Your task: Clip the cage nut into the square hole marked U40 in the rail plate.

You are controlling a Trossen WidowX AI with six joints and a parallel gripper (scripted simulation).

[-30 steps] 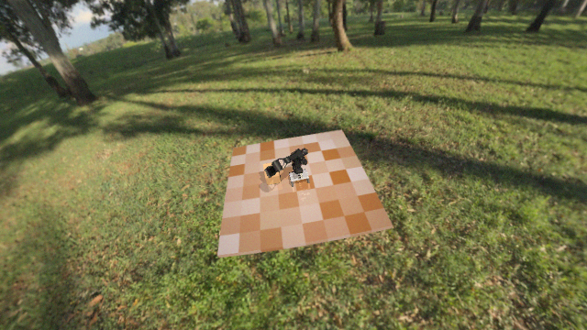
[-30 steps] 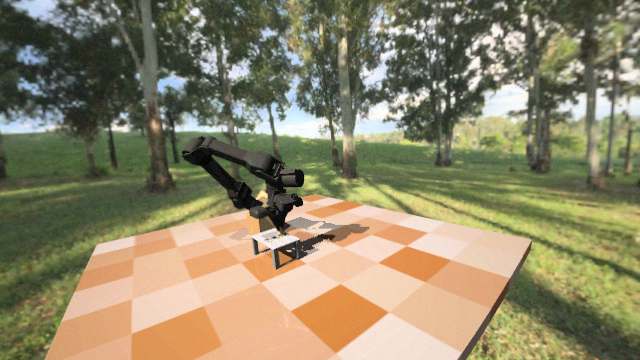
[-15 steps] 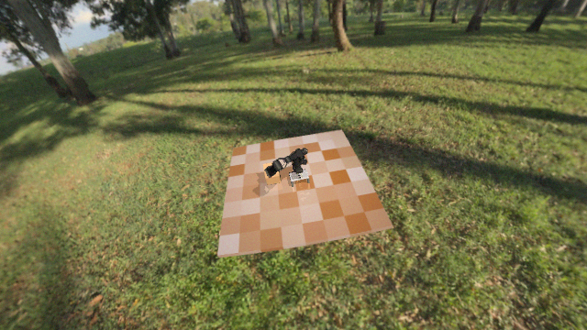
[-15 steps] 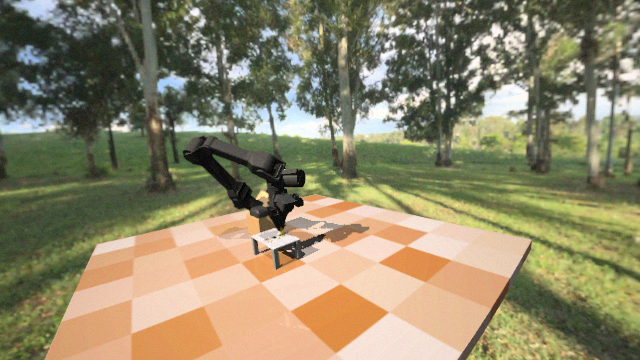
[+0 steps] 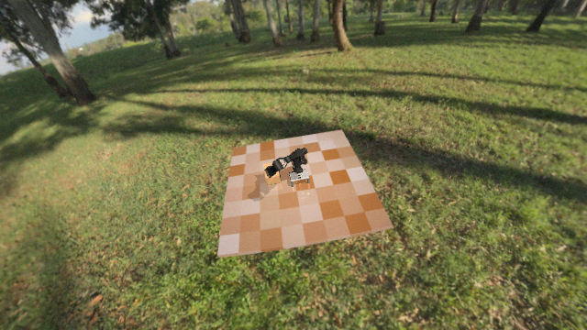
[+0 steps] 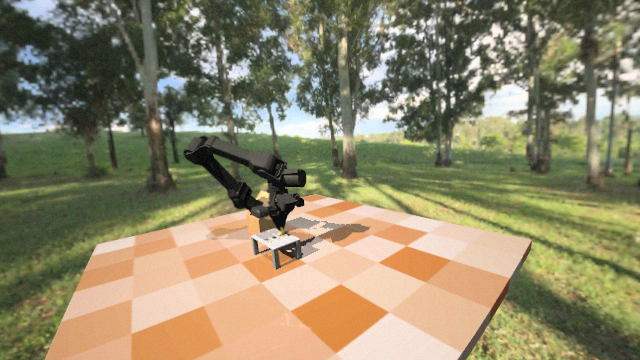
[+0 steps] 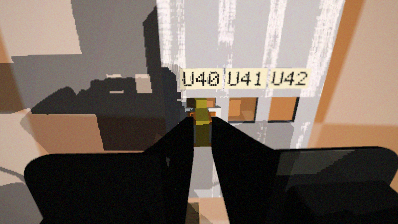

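Right now my gripper tip is 10 mm above the cage nut.
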